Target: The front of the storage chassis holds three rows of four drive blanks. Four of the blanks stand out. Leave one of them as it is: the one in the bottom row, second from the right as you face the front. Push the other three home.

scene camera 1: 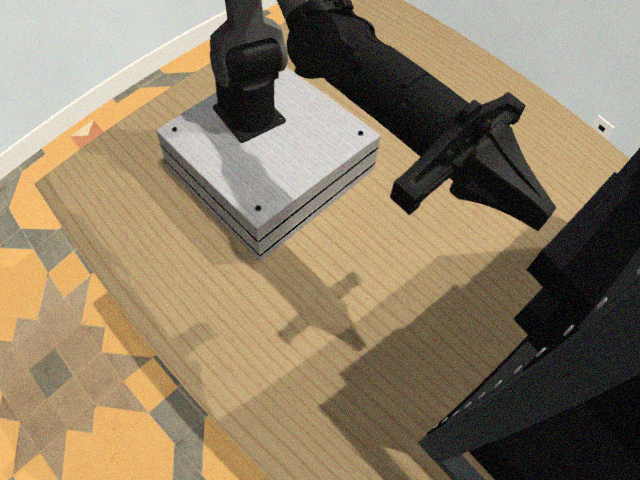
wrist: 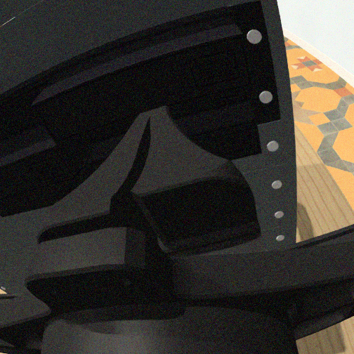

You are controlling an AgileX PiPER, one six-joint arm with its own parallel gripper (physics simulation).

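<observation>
The dark storage chassis (scene camera 1: 542, 384) (wrist: 288, 165) stands at the right of the scene view and fills much of the wrist view. Two stepped dark blocks, an upper one (scene camera 1: 584, 242) and a lower one (scene camera 1: 549, 312), jut from its front in the scene view. In the wrist view, light ledges show on a wide blank (wrist: 145, 65) at the top and on another blank (wrist: 25, 150) at the left; these seem to stand out. Shadow hides most row and column lines. My gripper (scene camera 1: 546, 219) (wrist: 160, 127) is shut and empty, its tips before the chassis front. Contact cannot be told.
The arm's base stands on a light grey square block (scene camera 1: 310, 139) on the wooden table (scene camera 1: 155, 248). Rivets (wrist: 272, 146) line the chassis edge at the right of the wrist view. The patterned floor (scene camera 1: 51, 372) (wrist: 330, 125) lies beyond the table edge.
</observation>
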